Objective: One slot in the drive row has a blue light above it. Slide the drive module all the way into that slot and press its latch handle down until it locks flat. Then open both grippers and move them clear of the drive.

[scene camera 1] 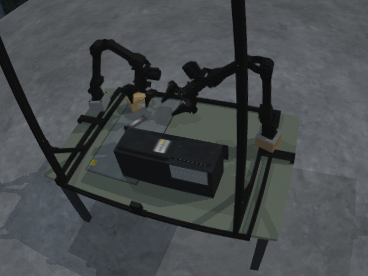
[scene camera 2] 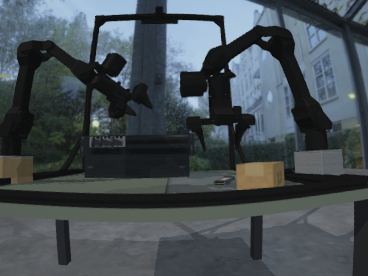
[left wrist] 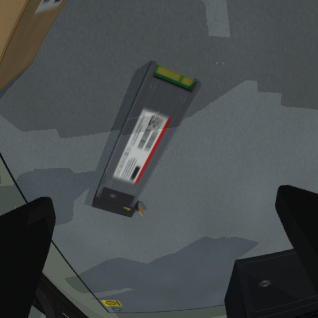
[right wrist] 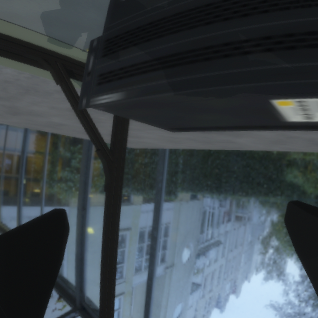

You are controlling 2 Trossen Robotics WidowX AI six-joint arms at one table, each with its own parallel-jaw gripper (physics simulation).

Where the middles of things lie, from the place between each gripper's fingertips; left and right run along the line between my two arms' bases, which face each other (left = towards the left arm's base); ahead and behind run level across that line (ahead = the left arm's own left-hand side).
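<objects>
The grey mat (scene camera 1: 104, 162) sits 250 mm below my right hand, 240 mm to the left of it and 30 mm ahead of it. As for the cardboard box (scene camera 2: 254, 175), I find it 330 mm to the left of my right hand, 250 mm ahead of it and 220 mm below it.
With the grey mat as my reference, my left hand is 10 cm above it, 11 cm past it and 1 cm to the left of it. The cardboard box is 8 cm to the left of my left hand and 7 cm below it, and it is 11 cm ahead of that hand.
</objects>
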